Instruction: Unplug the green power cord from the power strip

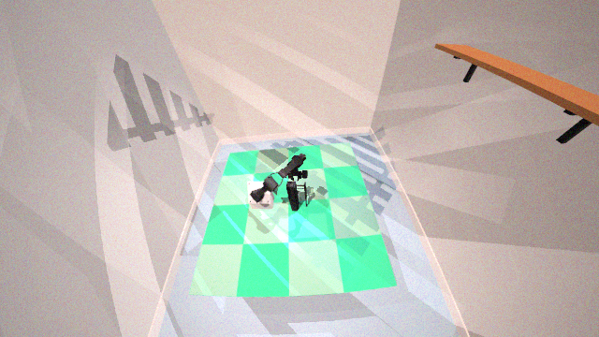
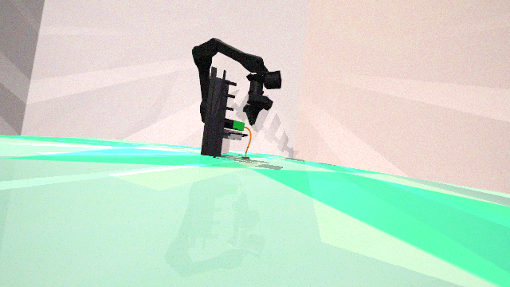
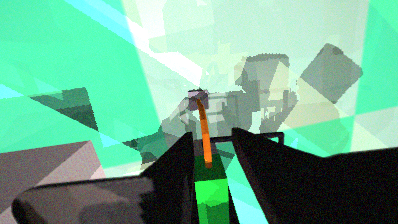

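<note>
My gripper tip is 8 cm to the left of the green plug.
</note>
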